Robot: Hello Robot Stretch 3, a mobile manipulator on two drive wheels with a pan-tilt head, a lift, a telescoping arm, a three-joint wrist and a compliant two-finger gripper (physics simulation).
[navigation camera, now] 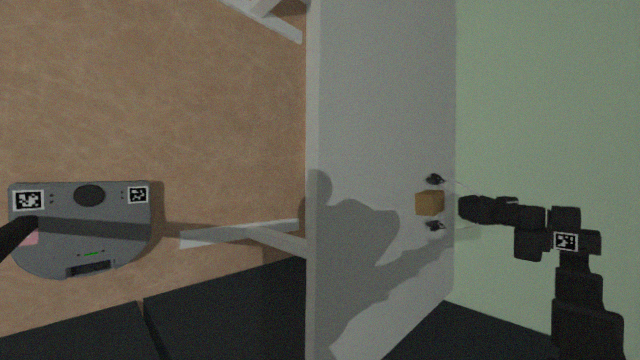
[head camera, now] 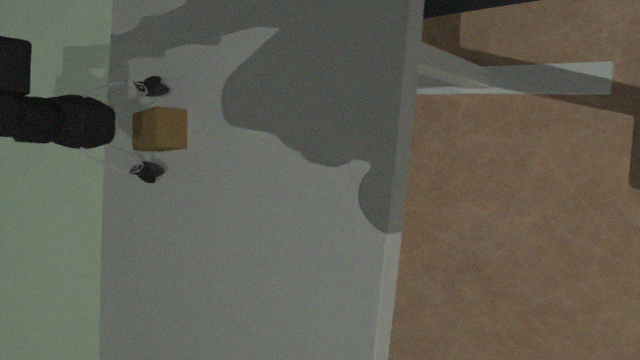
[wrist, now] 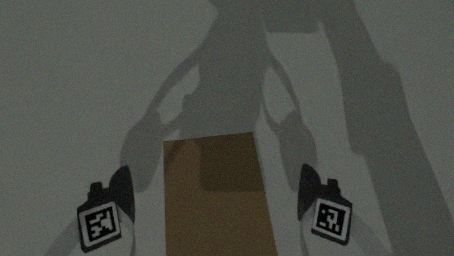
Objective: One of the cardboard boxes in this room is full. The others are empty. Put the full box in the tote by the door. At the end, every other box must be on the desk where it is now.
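Where they show: gripper, fingertip midpoint: (wrist: 216,184); robot's base at its link origin: (navigation camera: 89,194).
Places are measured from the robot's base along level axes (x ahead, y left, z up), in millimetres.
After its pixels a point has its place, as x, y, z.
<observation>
A small brown cardboard box (head camera: 160,129) @(-20, -669, 994) (navigation camera: 429,203) @(-18, -668, 991) (wrist: 217,200) @(-20, -717, 1001) stands on the grey desk (head camera: 240,280) @(174, -510, 950) (navigation camera: 380,100) @(233, -486, 951) near the edge by the green wall. My gripper (head camera: 148,129) @(-20, -735, 964) (navigation camera: 435,202) @(-20, -735, 964) (wrist: 216,184) @(-20, -735, 964) is open, with one finger on each side of the box. In the wrist view a gap shows between each fingertip and the box's sides. Whether the box is full cannot be told from outside. The tote and other boxes do not show in these views.
The green wall (head camera: 50,240) @(223, -1100, 1043) (navigation camera: 540,100) @(310, -1102, 1199) runs along the desk's far edge. Desk legs (head camera: 550,80) @(-229, -445, 25) (navigation camera: 240,232) @(-243, -590, 26) stand on the brown floor. My base (navigation camera: 90,230) @(-112, 0, 160) is on the floor beside the desk. Dark panels (navigation camera: 225,300) @(-459, -404, 259) lie near the desk's end.
</observation>
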